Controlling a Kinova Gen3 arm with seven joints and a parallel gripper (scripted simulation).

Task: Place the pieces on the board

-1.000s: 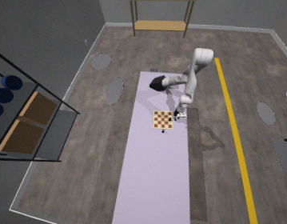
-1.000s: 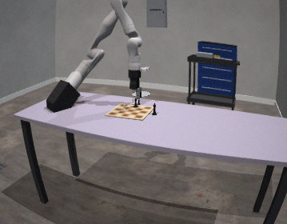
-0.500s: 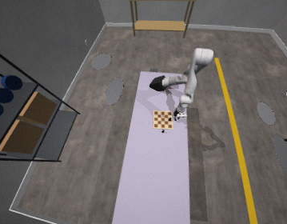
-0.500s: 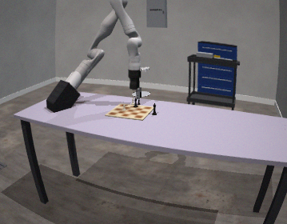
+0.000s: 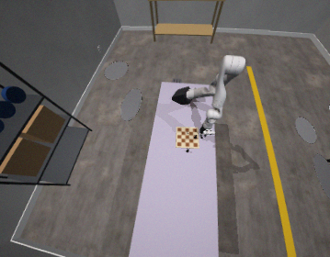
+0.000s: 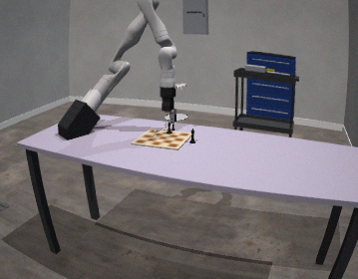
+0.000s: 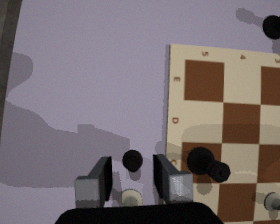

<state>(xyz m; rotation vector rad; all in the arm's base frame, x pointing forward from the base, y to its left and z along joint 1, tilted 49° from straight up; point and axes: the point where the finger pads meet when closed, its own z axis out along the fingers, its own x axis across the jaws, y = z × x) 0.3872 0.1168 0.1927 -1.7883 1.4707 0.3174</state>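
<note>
Now: the black pawn 40 mm below my hand. Also, from my hand: white pawn (140 mm to the right, 40 mm below); chessboard (140 mm to the right, 50 mm below, 30 mm ahead); white bishop (40 mm below, 40 mm behind, 10 mm to the right).
</note>
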